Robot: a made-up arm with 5 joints. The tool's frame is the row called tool. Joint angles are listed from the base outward. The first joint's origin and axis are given. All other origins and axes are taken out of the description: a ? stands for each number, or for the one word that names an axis. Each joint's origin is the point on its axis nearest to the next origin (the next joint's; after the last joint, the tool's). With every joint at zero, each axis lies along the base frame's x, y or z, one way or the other. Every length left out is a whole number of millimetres.
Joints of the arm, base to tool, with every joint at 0 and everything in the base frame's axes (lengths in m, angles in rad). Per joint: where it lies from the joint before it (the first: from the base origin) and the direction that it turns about. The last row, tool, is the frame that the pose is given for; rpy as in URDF.
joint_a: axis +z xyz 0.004 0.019 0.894
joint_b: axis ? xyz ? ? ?
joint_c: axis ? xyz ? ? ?
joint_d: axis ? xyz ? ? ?
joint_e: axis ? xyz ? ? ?
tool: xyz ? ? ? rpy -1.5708 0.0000 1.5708
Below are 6 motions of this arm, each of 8 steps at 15 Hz.
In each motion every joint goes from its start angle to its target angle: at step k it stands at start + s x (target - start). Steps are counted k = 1, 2, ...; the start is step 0. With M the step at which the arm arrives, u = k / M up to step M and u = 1 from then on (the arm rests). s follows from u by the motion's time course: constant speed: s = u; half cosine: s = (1 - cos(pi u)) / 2; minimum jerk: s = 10 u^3 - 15 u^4 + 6 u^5.
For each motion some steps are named. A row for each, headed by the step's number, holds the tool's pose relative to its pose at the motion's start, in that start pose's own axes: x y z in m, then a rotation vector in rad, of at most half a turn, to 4 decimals.
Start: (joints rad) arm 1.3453 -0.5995 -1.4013 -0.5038 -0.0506
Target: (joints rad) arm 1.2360 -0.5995 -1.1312 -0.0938 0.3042
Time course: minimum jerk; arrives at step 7
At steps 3, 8:
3: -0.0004 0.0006 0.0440 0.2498 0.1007 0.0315
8: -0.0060 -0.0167 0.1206 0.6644 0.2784 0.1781

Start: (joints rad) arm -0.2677 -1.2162 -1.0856 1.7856 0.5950
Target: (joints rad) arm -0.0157 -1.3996 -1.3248 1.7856 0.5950
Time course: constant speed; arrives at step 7
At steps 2, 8:
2: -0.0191 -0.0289 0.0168 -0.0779 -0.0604 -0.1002
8: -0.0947 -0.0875 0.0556 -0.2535 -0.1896 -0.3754

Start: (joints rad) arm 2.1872 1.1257 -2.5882 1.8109 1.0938
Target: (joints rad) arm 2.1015 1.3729 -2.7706 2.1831 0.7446
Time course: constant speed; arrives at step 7
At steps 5, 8:
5: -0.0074 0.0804 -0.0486 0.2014 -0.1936 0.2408
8: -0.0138 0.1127 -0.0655 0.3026 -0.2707 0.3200

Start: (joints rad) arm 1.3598 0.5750 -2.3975 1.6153 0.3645
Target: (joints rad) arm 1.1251 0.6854 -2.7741 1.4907 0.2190
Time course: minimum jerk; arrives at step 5
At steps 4, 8:
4: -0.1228 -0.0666 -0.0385 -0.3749 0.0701 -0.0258
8: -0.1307 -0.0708 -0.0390 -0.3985 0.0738 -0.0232

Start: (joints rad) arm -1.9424 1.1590 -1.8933 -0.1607 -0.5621
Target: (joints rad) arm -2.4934 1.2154 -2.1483 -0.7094 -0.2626
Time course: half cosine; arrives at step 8
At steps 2, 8:
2: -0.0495 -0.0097 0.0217 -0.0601 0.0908 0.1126
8: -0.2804 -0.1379 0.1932 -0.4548 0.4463 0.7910

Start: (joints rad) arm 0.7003 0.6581 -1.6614 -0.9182 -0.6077
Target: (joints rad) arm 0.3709 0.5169 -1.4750 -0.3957 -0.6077
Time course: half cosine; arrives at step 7
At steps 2, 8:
2: -0.0298 -0.0010 0.0183 0.1216 -0.0182 -0.0123
8: -0.1542 -0.0397 0.0948 0.6520 -0.0223 -0.0477

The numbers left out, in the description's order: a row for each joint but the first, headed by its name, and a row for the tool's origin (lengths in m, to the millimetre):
joint_b: axis +y, xyz -0.003 -0.009 0.000
joint_c: axis +y, xyz 0.064 0.000 0.349
joint_d: axis +y, xyz 0.052 0.000 -0.297
joint_e: axis -z, xyz 0.075 0.000 -0.052
tool: xyz -0.017 -0.019 0.000

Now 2 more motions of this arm.
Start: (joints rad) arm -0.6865 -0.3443 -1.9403 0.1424 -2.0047
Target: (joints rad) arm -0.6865 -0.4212 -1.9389 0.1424 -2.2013
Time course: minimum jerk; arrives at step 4
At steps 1, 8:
1: -0.0037 -0.0041 0.0012 0.0034 -0.0204 0.0071
8: -0.0346 -0.0410 0.0106 0.0384 -0.1965 0.0652

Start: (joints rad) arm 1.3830 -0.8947 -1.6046 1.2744 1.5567
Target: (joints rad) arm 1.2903 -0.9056 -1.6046 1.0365 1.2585
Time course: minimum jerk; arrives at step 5
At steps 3, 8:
3: 0.0031 -0.0129 -0.0016 -0.0805 -0.1866 -0.1618
8: 0.0042 -0.0192 -0.0020 -0.1303 -0.2760 -0.2313

